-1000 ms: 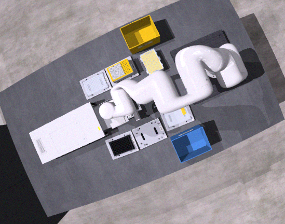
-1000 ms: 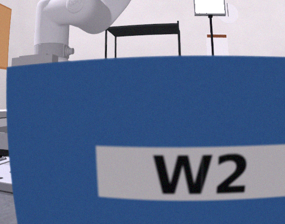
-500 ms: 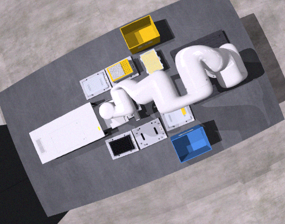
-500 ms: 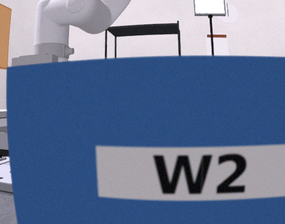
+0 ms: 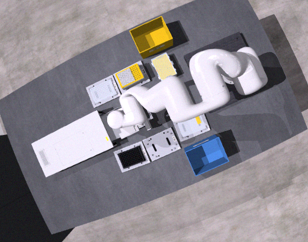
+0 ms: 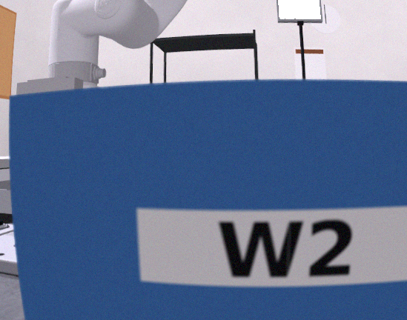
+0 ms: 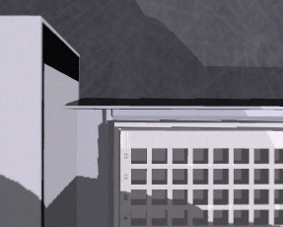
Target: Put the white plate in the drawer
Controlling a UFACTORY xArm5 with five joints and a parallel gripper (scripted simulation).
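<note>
The white plate is 1 cm below my hand. The rest, counted from my hand: pale plate (8 cm ahead, 19 cm to the right, 2 cm below); then drawer (3 cm ahead); then cooler CD (19 cm ahead, 1 cm to the left, 1 cm above).
</note>
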